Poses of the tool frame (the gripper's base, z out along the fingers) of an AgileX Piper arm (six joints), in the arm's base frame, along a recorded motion.
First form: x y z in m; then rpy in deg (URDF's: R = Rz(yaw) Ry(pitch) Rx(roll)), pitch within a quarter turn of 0, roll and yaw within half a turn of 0.
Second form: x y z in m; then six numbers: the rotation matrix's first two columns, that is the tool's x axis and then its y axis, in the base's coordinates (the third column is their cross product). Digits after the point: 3 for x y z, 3 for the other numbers.
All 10 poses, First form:
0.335 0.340 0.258 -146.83 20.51 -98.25
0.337 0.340 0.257 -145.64 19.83 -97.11
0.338 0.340 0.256 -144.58 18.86 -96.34
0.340 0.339 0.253 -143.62 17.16 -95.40
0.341 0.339 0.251 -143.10 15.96 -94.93
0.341 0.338 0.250 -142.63 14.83 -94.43
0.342 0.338 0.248 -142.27 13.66 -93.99
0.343 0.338 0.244 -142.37 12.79 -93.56
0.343 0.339 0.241 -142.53 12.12 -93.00
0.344 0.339 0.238 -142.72 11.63 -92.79
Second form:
0.335 0.340 0.258 -0.134 -0.927 -0.350 -0.801 0.310 -0.512
0.337 0.340 0.257 -0.116 -0.933 -0.339 -0.795 0.292 -0.531
0.338 0.340 0.256 -0.104 -0.941 -0.323 -0.789 0.276 -0.548
0.340 0.339 0.253 -0.090 -0.951 -0.295 -0.785 0.250 -0.567
0.341 0.339 0.251 -0.083 -0.958 -0.275 -0.783 0.233 -0.577
0.341 0.338 0.250 -0.075 -0.964 -0.256 -0.780 0.216 -0.587
0.342 0.338 0.248 -0.068 -0.969 -0.236 -0.779 0.199 -0.595
0.343 0.338 0.244 -0.061 -0.973 -0.221 -0.782 0.184 -0.595
0.343 0.339 0.241 -0.051 -0.976 -0.210 -0.786 0.169 -0.595
0.344 0.339 0.238 -0.048 -0.978 -0.202 -0.789 0.161 -0.593

